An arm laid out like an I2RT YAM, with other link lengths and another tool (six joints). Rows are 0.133 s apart.
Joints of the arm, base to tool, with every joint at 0 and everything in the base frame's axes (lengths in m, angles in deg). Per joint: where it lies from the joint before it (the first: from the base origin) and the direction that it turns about. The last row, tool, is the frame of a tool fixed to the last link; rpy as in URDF.
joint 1: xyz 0 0 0.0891 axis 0 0 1
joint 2: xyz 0.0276 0.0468 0.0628 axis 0 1 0
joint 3: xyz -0.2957 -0.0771 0 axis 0 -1 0
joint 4: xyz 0.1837 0.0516 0.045 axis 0 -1 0
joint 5: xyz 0.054 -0.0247 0.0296 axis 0 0 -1
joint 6: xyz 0.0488 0 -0.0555 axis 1 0 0
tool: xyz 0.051 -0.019 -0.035 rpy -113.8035 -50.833 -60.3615
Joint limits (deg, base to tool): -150..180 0..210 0..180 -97..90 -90..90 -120..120
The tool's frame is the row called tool.
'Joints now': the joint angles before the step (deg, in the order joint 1, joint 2, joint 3, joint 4, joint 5, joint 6). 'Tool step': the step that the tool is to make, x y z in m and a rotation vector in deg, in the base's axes. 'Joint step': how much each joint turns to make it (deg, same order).
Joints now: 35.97, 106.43, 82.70, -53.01, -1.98, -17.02
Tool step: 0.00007, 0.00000, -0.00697, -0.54, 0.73, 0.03
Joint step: 0.00, 0.77, -1.12, 0.98, 0.00, -0.04
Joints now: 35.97, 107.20, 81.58, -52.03, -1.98, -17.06
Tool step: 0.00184, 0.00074, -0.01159, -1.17, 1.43, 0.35
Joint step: -0.05, 1.88, -1.02, 1.05, 0.03, -0.41
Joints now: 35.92, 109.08, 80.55, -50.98, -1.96, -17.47
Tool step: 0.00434, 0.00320, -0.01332, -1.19, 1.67, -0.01
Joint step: 0.00, 2.86, -0.02, 0.83, -0.01, 0.02
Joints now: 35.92, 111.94, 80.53, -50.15, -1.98, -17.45
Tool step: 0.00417, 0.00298, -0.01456, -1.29, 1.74, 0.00
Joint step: 0.00, 3.06, 0.01, 0.89, 0.02, 0.00
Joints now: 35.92, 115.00, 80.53, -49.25, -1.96, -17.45
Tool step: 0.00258, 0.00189, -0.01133, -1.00, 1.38, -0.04
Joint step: 0.00, 2.34, 0.00, 0.64, 0.00, 0.04
